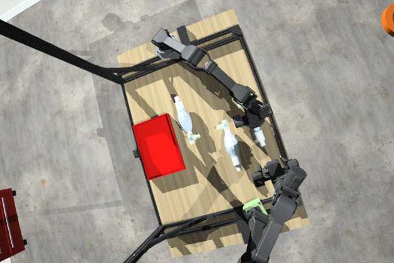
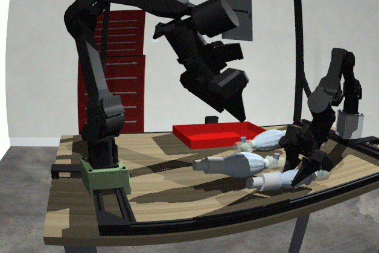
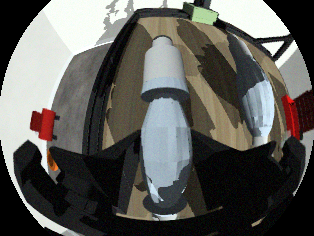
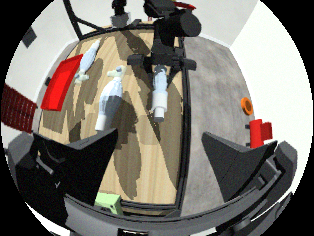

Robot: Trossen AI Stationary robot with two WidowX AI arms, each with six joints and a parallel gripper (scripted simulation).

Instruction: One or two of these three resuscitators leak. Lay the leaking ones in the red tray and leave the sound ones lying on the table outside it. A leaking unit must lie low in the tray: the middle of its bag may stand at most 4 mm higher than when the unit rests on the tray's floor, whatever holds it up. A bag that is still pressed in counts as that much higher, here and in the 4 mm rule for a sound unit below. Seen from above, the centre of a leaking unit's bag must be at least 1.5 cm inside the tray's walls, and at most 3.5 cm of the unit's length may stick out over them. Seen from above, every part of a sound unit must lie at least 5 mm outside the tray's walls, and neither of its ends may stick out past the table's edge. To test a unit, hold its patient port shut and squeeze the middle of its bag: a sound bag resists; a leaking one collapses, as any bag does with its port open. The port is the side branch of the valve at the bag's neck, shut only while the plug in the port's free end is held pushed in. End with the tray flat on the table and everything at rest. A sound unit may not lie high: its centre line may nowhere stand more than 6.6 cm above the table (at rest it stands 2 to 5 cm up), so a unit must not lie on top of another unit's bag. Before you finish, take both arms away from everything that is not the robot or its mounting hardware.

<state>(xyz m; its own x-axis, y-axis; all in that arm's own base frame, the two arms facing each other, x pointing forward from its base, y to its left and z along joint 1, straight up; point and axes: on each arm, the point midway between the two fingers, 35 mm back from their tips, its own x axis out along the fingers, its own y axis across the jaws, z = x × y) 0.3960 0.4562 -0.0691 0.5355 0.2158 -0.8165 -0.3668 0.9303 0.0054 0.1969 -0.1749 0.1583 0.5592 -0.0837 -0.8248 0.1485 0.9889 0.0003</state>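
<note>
Now: the red tray 51 cm behind my left hand, 12 cm to the left of it and 4 cm below it.
</note>
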